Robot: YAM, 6 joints.
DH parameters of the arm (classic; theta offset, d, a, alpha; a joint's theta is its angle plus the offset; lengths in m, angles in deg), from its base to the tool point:
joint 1: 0 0.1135 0.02 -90
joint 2: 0 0 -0.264 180
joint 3: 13.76 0 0.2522 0
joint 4: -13.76 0 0.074 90
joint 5: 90 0 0 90
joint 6: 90 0.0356 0 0
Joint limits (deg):
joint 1: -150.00..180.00
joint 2: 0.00..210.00
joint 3: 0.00..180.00
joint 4: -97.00..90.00
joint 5: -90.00..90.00
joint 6: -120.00..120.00
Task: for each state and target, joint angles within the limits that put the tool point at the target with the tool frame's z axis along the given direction. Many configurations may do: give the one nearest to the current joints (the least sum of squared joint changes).
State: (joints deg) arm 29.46 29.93 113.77 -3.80 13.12 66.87
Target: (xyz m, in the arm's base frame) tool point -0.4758 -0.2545 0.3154 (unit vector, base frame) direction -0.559 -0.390 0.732
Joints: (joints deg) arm 27.82 0.11 137.68 -4.83 4.82 66.87
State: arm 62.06 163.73 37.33 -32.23 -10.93 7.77
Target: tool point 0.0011 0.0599 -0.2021 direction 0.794 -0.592 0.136
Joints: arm 108.55 203.00 74.74 -61.22 34.37 7.77
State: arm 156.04 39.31 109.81 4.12 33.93 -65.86
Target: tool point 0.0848 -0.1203 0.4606 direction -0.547 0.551 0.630
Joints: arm 126.70 5.61 79.35 -34.40 -6.28 -65.86
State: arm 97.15 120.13 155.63 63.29 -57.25 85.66
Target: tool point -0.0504 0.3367 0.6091 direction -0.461 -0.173 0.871
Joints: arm 95.66 127.26 159.45 66.09 -28.40 85.66
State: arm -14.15 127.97 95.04 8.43 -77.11 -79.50
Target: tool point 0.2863 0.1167 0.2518 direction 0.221 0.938 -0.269
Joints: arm 16.66 82.64 50.91 2.50 -56.60 -79.50
